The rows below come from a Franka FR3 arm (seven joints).
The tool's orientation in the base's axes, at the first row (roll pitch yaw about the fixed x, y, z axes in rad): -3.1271 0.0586 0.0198
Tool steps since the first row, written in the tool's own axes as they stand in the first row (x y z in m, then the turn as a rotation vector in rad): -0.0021 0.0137 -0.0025 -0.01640 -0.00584 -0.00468; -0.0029 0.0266 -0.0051 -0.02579 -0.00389 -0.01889; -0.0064 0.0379 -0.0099 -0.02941 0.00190 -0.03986; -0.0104 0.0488 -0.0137 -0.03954 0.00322 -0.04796; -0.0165 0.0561 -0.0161 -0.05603 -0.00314 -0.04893; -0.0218 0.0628 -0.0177 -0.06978 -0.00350 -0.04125
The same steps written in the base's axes. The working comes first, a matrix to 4 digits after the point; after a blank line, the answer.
The tool's axes in the first row as the columns of a matrix, in the base's axes (used below as rounded here):
0.9981 0.0189 -0.0588
0.0198 -0.9997 0.0133
-0.0586 -0.0145 -0.9982

-0.0017 -0.0138 0.0024 -0.01620 0.00545 0.00572; -0.0021 -0.0267 0.0049 -0.02470 0.00313 0.02042; -0.0051 -0.0381 0.0097 -0.02697 -0.00301 0.04148; -0.0087 -0.0492 0.0136 -0.03658 -0.00464 0.05014; -0.0145 -0.0566 0.0162 -0.05311 0.00138 0.05217; -0.0195 -0.0634 0.0180 -0.06729 0.00157 0.04532
